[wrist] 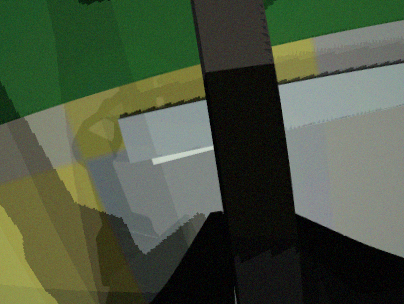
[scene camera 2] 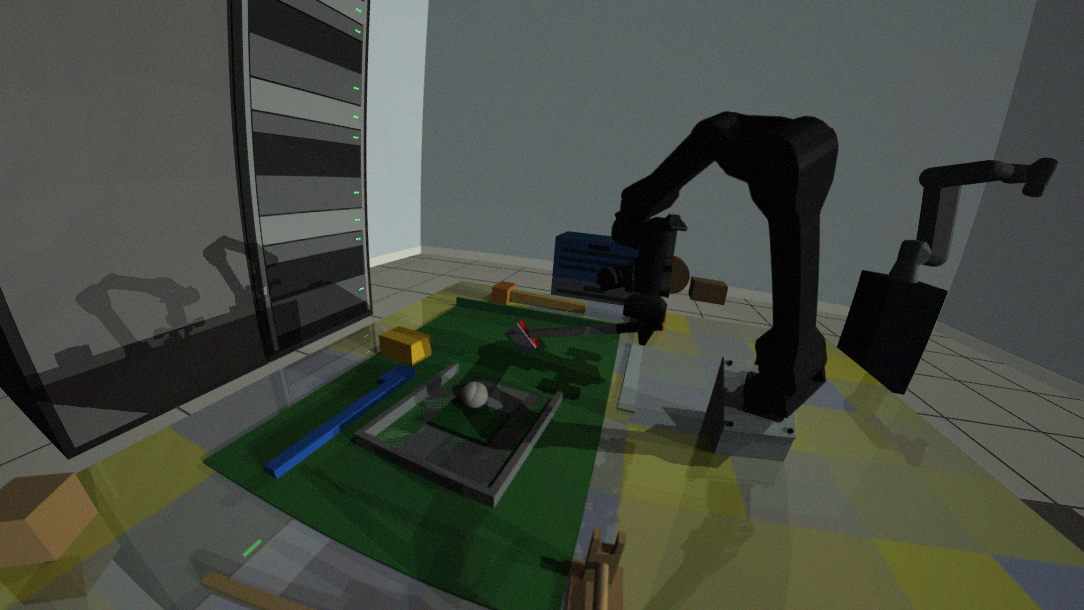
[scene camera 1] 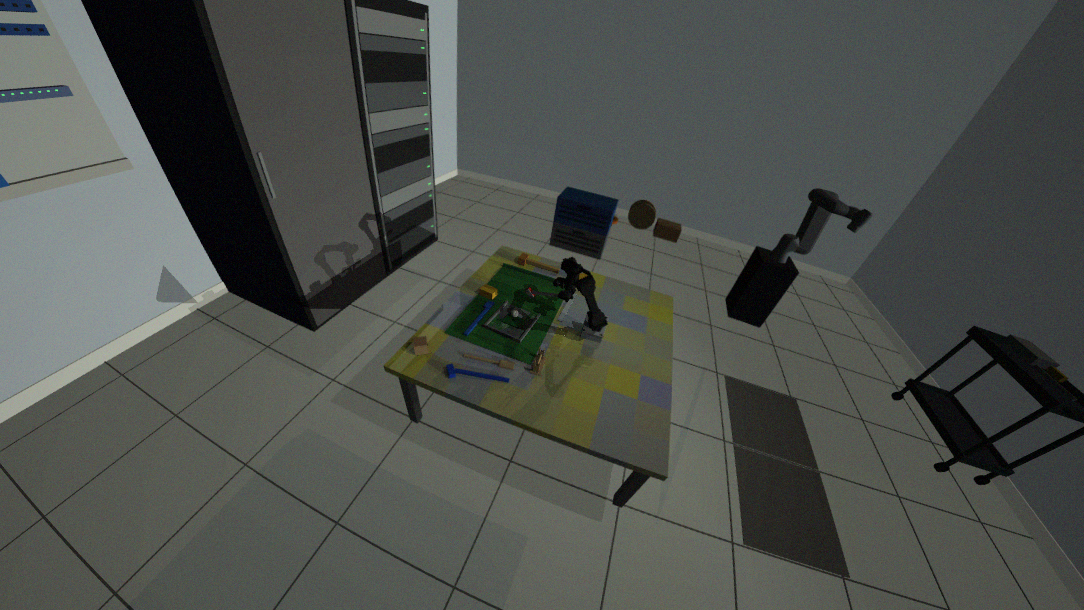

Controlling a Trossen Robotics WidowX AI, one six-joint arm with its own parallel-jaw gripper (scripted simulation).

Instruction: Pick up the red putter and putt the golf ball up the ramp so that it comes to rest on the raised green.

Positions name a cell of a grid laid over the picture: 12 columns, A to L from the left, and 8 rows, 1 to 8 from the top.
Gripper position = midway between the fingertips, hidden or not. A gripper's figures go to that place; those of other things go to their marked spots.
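A yellow block (scene camera 2: E5) is 0.71 m from the lens. A blue bar (scene camera 2: E6) is 0.65 m from the lens, and my gripper (scene camera 2: H5) is 0.63 m from the lens.
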